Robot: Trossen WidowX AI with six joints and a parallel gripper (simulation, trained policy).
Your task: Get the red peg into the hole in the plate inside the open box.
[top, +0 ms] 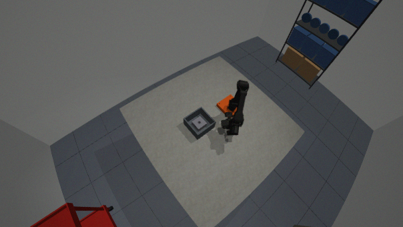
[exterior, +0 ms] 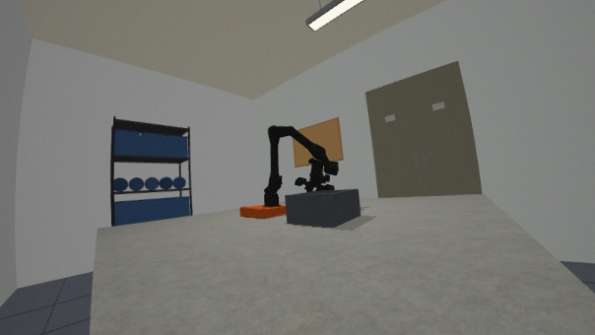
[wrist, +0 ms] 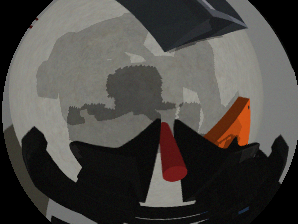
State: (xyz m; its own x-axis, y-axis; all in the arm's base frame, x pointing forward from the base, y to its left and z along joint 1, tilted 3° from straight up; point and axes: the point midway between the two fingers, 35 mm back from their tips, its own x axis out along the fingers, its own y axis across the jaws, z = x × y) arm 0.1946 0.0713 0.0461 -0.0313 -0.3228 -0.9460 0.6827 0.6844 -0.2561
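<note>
The grey box lies 130 mm ahead of my gripper tip, 180 mm to the right of it and 10 mm below it. Also, from my gripper tip: red peg: 10 mm to the left, 20 mm above.
</note>
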